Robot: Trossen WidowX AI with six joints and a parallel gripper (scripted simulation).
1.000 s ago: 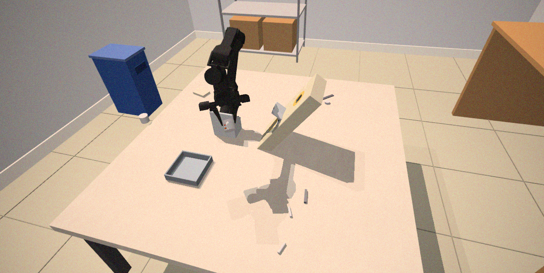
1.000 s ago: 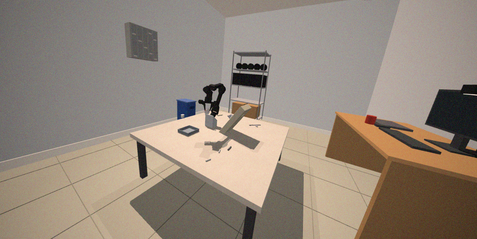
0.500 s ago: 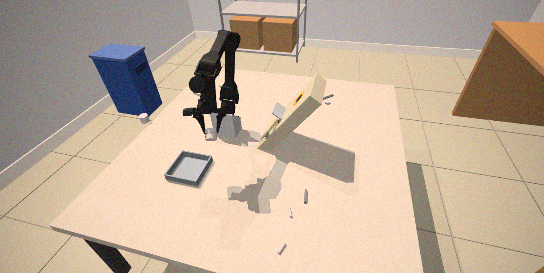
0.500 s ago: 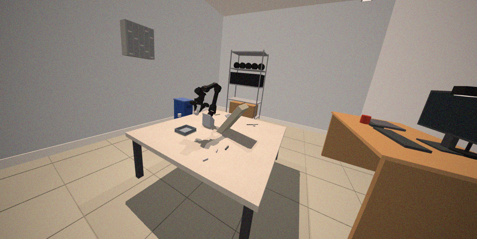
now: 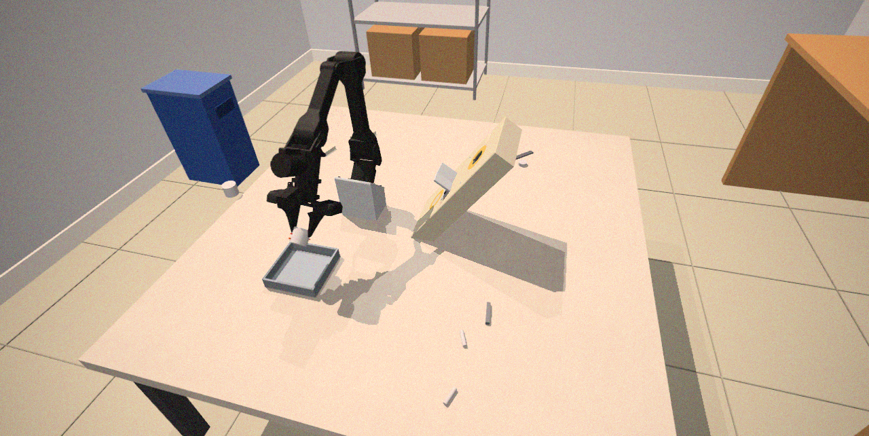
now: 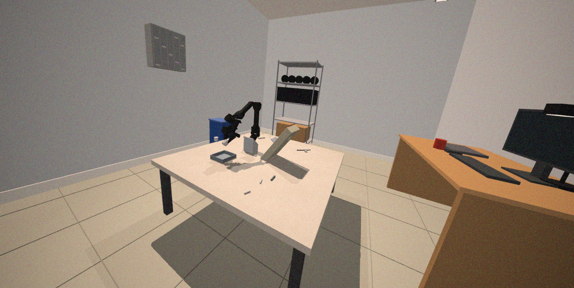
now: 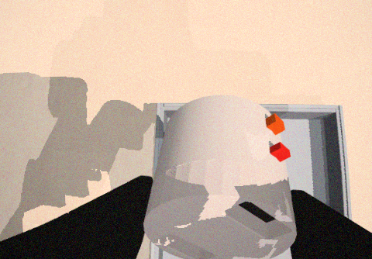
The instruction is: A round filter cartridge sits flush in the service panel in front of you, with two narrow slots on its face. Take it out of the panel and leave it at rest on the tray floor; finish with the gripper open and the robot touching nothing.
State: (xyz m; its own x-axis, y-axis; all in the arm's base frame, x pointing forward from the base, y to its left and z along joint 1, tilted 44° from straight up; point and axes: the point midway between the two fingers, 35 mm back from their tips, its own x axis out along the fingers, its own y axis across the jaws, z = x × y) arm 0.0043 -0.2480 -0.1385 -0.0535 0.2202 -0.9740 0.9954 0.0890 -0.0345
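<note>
My gripper tip is 30 mm past the grey tray and 140 mm above it. The rest, counted from my gripper tip: round white filter cartridge right at my gripper tip; beige service panel 330 mm ahead, 330 mm to the left, 20 mm above.
</note>
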